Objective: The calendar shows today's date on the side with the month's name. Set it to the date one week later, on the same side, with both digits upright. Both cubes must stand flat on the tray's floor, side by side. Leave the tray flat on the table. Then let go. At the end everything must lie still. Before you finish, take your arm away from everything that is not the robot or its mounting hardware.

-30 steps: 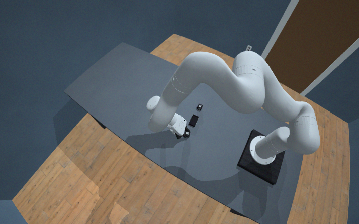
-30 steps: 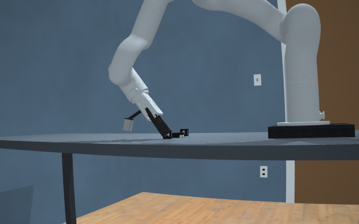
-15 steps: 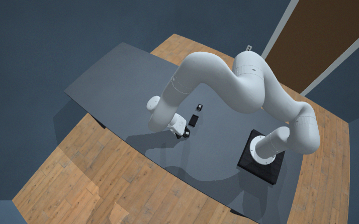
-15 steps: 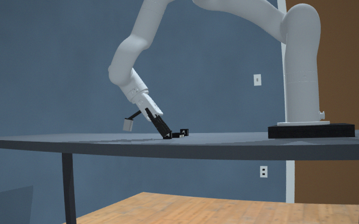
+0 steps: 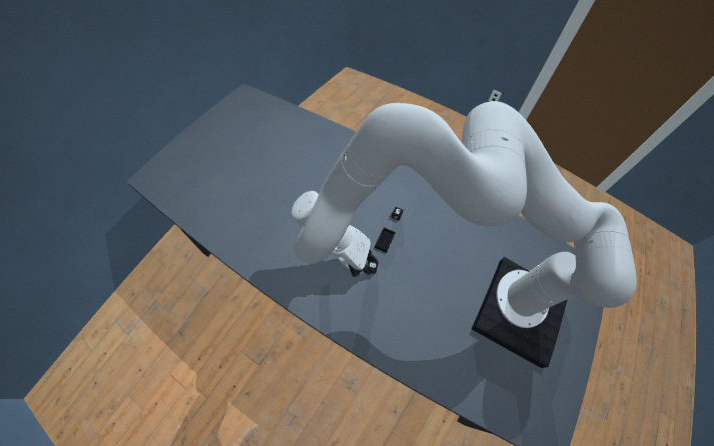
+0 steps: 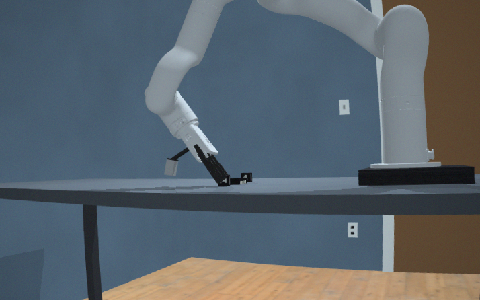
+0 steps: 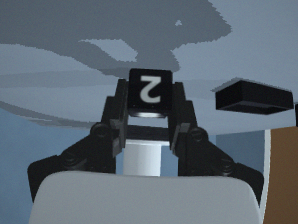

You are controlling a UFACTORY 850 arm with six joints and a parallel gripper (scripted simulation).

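Right now my hand is 20 mm above the calendar cube, 10 mm to the left of it and 10 mm past it. The rest, counted from my hand: black tray: 110 mm to the right, 20 mm below, 20 mm ahead.
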